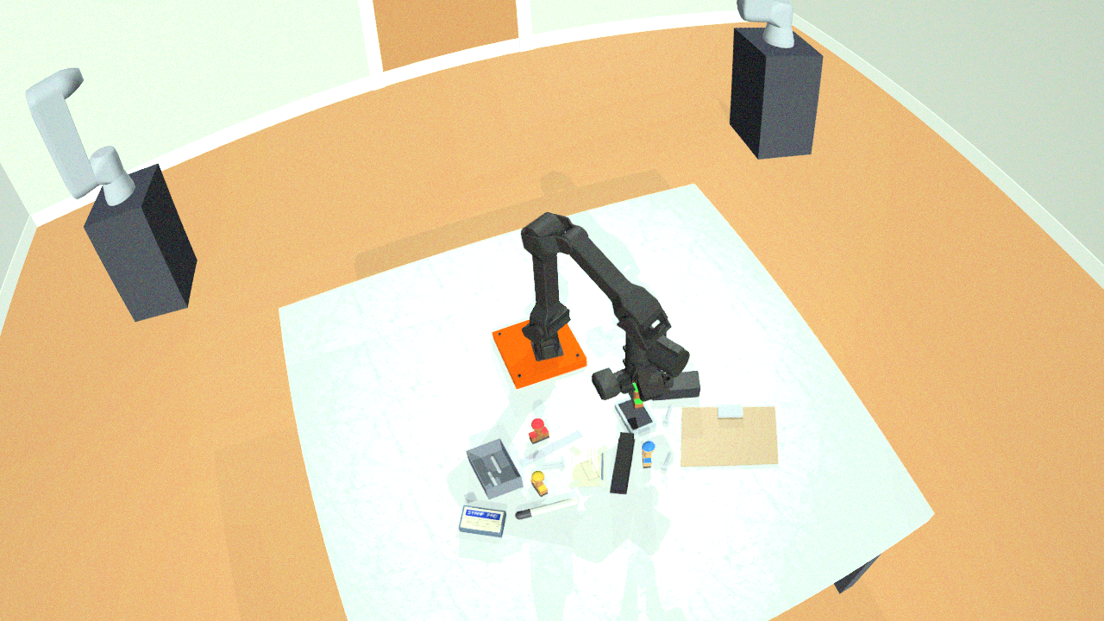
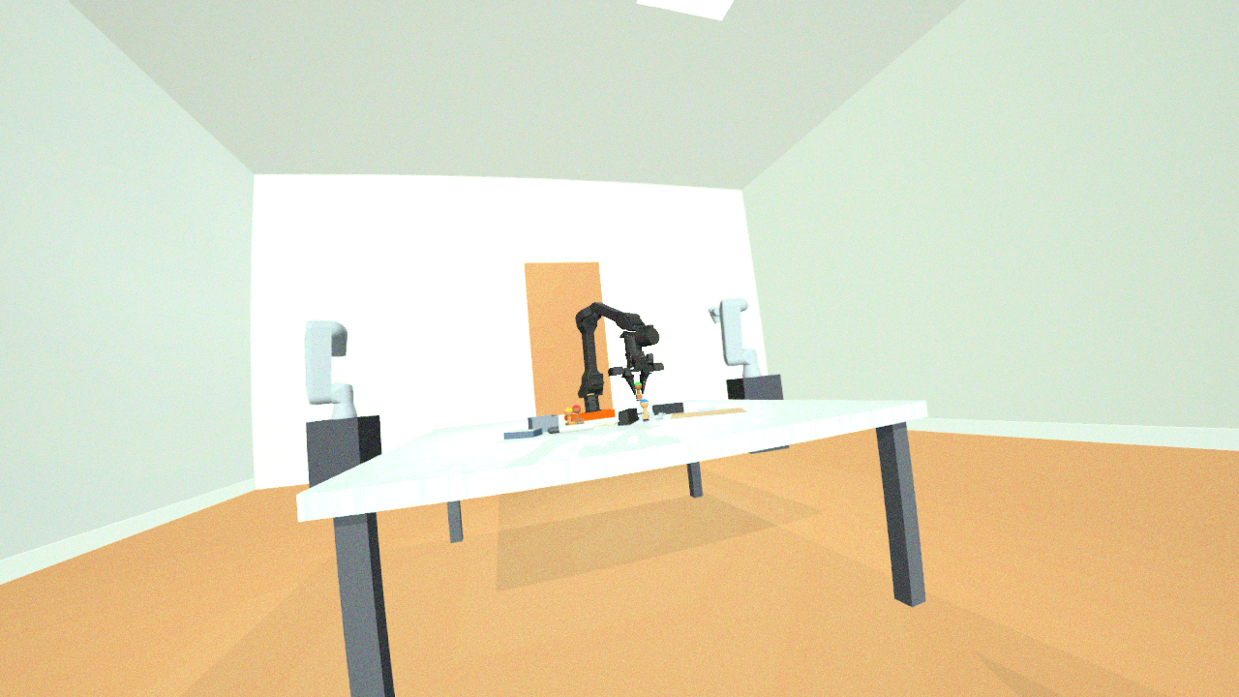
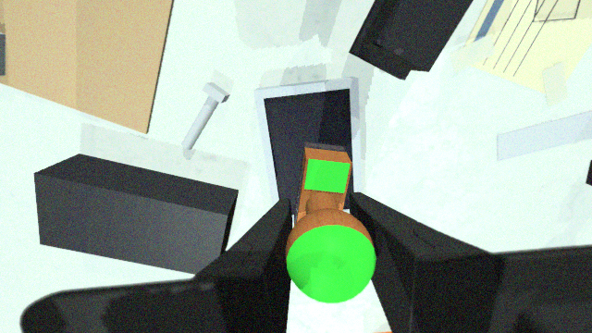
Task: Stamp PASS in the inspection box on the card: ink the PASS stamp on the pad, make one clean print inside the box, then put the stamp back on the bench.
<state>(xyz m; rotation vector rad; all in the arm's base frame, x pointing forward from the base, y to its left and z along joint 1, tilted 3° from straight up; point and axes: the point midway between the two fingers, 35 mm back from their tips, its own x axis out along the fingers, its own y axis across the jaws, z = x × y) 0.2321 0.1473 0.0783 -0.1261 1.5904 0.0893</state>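
Right now the ink pad is 8 cm below my gripper tip. Round my gripper tip: black block (11 cm to the left, 6 cm below, 5 cm behind); then green-capped wooden stamp (right at my gripper tip); then blue-capped stamp (12 cm ahead, 6 cm below, 1 cm to the right).
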